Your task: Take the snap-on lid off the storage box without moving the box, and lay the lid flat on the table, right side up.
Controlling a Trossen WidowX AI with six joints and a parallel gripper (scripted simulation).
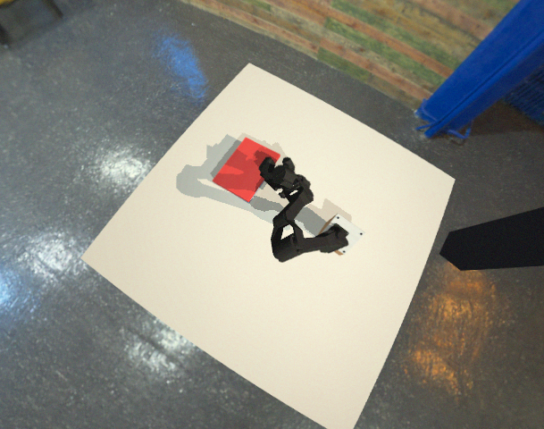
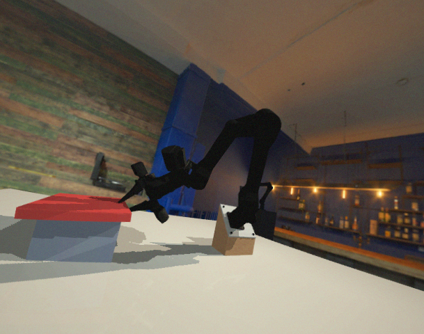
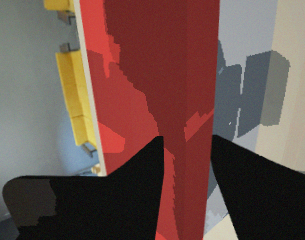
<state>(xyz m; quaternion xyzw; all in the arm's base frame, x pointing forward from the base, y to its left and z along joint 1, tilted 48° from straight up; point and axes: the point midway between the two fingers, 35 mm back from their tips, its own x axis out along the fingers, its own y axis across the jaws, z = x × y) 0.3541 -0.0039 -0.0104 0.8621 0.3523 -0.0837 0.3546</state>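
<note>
The red lid lies 80 mm ahead of my gripper tip and 10 mm to the left of it. Round my gripper tip: storage box (70 mm ahead, 50 mm below, 10 mm to the left).
</note>
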